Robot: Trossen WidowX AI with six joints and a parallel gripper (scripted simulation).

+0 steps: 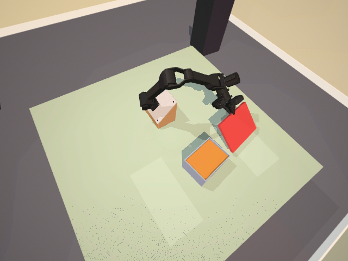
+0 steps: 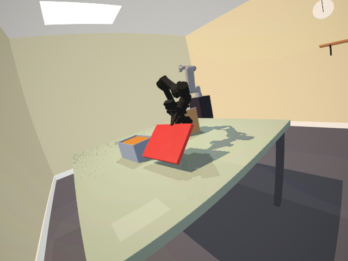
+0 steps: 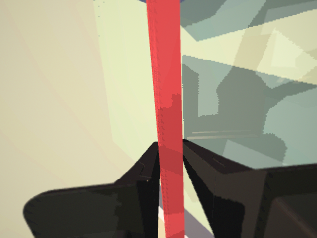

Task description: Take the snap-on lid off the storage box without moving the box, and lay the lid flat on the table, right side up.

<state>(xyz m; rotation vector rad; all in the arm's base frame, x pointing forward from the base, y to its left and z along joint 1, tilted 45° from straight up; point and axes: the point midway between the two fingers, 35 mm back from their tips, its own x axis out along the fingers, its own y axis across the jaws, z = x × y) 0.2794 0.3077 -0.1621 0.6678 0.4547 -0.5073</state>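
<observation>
My gripper tip is now 60 mm short of the red lid, 20 mm to the right of it and 50 mm above it. From my gripper tip the other things lie so: grey-blue storage box: 130 mm ahead, 250 mm to the right, 110 mm below.
</observation>
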